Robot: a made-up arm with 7 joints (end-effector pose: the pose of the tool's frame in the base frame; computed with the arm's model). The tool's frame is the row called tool. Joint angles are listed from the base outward.
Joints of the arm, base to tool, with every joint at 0 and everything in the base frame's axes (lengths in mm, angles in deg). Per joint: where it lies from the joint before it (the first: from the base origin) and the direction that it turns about. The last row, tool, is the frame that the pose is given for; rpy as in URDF.
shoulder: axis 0 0 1 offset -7 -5.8 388.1
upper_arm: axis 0 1 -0.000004 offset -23.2 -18.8 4.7
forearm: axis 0 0 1 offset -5.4 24.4 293.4
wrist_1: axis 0 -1 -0.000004 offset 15.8 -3.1 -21
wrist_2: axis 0 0.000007 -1 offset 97.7 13 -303.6
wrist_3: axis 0 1 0.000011 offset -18.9 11.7 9.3
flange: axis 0 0.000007 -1 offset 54.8 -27.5 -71.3
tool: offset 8.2 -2.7 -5.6 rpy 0 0 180
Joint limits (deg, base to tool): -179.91..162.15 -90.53..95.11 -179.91..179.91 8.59..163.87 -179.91..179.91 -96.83..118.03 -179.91..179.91
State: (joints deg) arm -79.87 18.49 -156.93 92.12 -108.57 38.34 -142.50
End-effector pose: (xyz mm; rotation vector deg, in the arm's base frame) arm -186.9 218.4 892.5 28.95 -140.40 77.40
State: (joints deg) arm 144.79 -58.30 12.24 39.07 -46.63 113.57 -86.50
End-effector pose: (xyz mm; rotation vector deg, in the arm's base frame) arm -50.3 49.2 620.6 17.47 -55.83 39.02
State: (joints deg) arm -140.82 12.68 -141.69 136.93 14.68 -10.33 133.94
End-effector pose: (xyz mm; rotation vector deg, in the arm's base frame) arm -35.6 76.3 1037.0 61.57 -156.03 32.13
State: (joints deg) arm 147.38 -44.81 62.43 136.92 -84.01 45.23 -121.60
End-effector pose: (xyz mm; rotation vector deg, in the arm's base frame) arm 220.3 -359.3 915.2 -174.10 28.38 -29.70
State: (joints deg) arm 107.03 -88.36 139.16 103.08 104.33 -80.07 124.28
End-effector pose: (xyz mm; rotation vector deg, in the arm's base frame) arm -84.2 -467.4 236.7 -134.86 34.86 -81.73
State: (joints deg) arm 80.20 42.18 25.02 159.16 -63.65 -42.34 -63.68
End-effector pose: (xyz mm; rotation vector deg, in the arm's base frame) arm -16.8 357.8 875.0 149.24 -3.29 40.79
